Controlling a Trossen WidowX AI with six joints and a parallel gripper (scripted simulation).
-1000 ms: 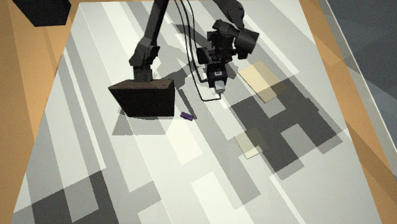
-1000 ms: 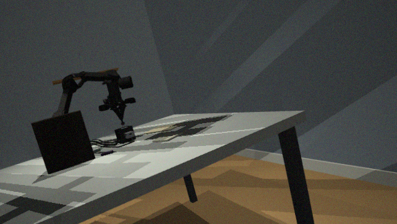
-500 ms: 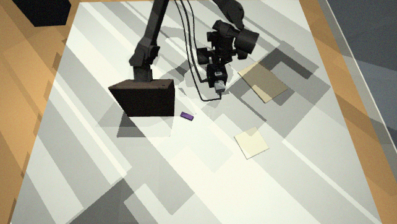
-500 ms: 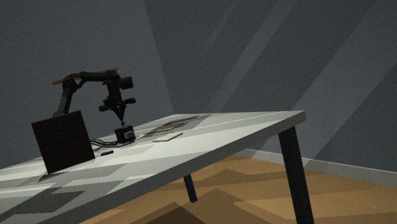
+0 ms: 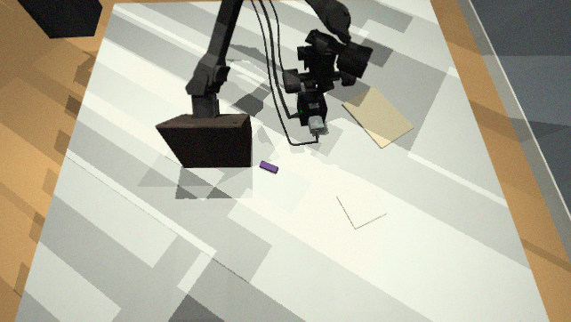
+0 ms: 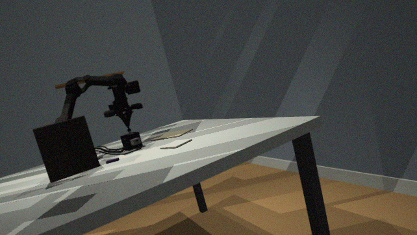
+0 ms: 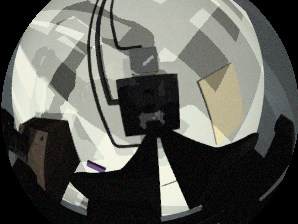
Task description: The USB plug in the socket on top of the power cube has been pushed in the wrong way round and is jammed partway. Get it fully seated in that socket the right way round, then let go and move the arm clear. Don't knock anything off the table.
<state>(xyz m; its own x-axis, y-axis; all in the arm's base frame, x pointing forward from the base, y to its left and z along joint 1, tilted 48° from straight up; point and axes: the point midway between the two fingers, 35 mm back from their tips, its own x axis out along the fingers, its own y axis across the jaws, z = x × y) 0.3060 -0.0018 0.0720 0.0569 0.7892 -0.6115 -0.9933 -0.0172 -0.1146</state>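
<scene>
Right now my gripper tip is 20 mm above the USB plug. From my gripper tip the other things lie so: small purple stick (160 mm to the right, 150 mm behind, 110 mm below).
</scene>
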